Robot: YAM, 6 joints.
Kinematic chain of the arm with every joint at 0, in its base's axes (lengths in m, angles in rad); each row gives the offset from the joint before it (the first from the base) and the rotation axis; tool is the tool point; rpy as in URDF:
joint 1: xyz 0 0 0.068 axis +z
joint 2: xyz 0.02 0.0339 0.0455 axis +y
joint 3: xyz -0.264 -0.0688 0 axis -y
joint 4: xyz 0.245 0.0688 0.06 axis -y
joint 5: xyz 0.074 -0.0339 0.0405 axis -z
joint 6: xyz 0.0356 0 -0.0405 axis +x
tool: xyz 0 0 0 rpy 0 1.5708 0
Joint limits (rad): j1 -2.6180..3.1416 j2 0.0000..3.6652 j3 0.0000..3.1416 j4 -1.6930..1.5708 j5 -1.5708..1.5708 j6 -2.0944..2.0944
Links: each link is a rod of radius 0.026 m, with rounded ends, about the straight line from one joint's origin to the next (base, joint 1, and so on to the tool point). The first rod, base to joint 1, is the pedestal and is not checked.
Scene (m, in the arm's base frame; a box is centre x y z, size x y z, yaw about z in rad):
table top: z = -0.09
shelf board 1: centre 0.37 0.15 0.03 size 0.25 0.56 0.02 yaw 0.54
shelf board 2: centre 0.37 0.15 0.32 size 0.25 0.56 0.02 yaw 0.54
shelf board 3: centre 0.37 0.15 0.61 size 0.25 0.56 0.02 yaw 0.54
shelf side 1: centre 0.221 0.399 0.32 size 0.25 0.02 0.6 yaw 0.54
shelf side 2: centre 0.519 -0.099 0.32 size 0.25 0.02 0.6 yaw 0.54
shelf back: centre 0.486 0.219 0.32 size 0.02 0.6 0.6 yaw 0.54
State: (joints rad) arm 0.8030 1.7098 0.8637 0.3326 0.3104 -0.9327
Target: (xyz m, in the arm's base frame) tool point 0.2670 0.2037 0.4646
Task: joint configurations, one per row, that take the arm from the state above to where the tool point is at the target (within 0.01 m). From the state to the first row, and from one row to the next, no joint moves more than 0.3 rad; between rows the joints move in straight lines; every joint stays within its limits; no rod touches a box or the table.
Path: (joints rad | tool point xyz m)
1: 0.8870 1.4474 0.6807 0.2455 0.3194 -0.9327 | 0.1976 0.2248 0.1951
2: 0.9709 1.1851 0.4978 0.1584 0.3284 -0.9327 | 0.1456 0.1925 0.1947
3: 1.0549 0.9227 0.3148 0.0713 0.3374 -0.9327 | 0.1032 0.1581 0.1783
4: 0.9926 0.8703 0.5327 0.1763 0.3254 -0.9327 | 0.1228 0.1673 0.2735
5: 0.9303 0.8179 0.7506 0.2814 0.3135 -0.9327 | 0.1244 0.1485 0.3724
6: 0.8680 0.7656 0.9684 0.3865 0.3016 -0.9327 | 0.1033 0.1056 0.4646
7: 0.8066 0.9943 1.1104 0.4140 0.3036 -0.9327 | 0.1500 0.1411 0.4774
8: 0.7452 1.2231 1.2524 0.4415 0.3056 -0.9327 | 0.2053 0.1748 0.4778
9: 0.6838 1.4519 1.3943 0.4691 0.3076 -0.9327 | 0.2670 0.2037 0.4646

